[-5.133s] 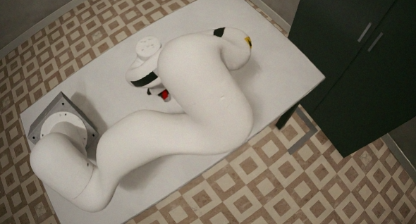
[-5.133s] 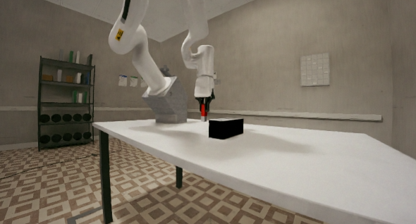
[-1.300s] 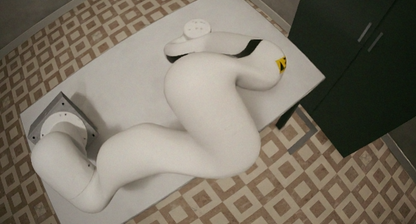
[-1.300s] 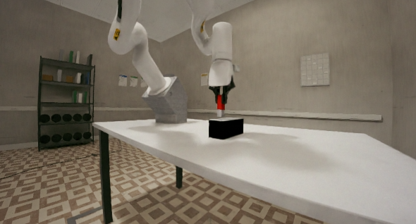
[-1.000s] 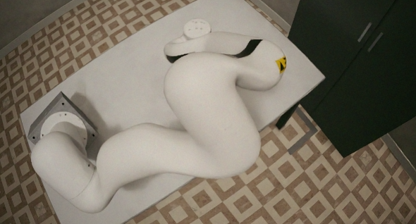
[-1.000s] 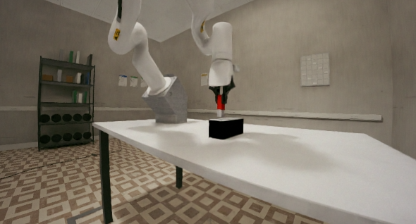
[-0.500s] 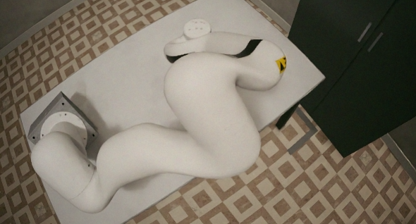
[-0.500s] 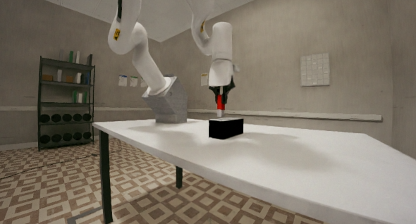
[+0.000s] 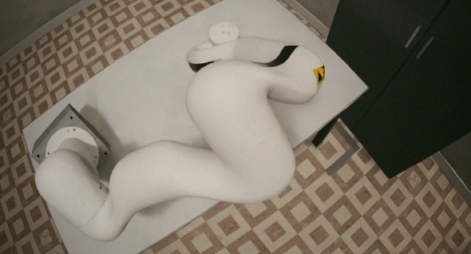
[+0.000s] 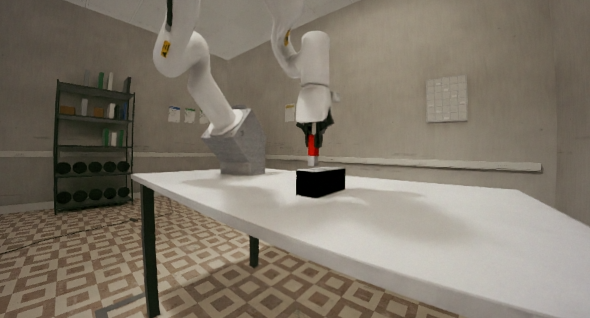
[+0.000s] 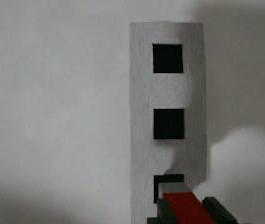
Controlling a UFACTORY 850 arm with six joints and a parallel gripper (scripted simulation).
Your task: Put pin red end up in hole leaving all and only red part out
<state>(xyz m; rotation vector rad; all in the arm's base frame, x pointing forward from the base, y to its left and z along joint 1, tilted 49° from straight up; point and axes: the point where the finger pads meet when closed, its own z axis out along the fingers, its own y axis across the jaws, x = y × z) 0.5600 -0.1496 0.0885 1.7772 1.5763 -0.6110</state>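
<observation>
Right now my hand is 1 cm above the pin. The rest, counted from my hand: black block: 12 cm below, 6 cm to the left, 1 cm ahead.
</observation>
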